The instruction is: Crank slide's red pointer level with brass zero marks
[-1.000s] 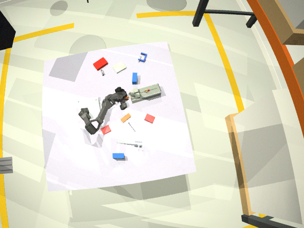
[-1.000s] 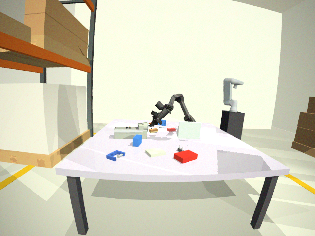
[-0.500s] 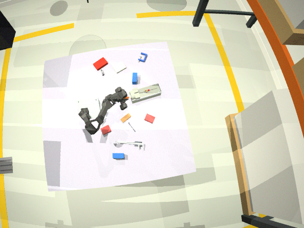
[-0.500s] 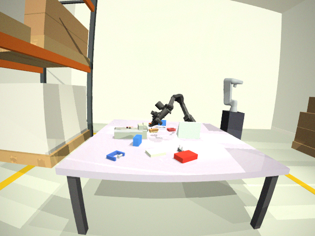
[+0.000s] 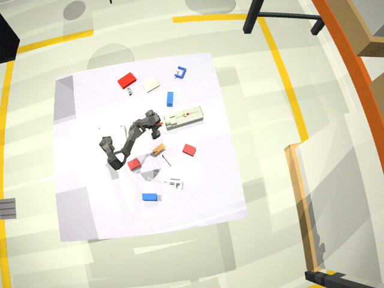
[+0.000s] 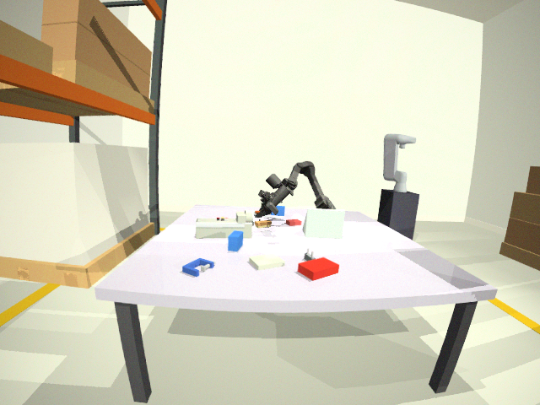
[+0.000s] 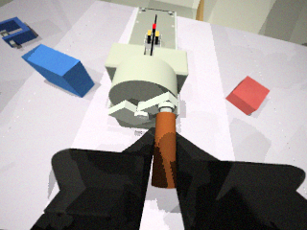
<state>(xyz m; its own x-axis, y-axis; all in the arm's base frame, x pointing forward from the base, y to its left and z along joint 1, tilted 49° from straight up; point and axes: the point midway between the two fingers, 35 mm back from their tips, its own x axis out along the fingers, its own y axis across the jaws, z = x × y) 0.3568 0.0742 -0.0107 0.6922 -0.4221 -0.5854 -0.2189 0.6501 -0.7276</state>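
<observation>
Now: gripper tip 2 cm below the crank and 1 cm to the right of it. Also, from my gripper tip: red pointer (18 cm ahead, 6 cm to the left); then orange-brown crank handle (2 cm behind, 2 cm above); then brown block (14 cm to the right, 7 cm below, 3 cm behind).
</observation>
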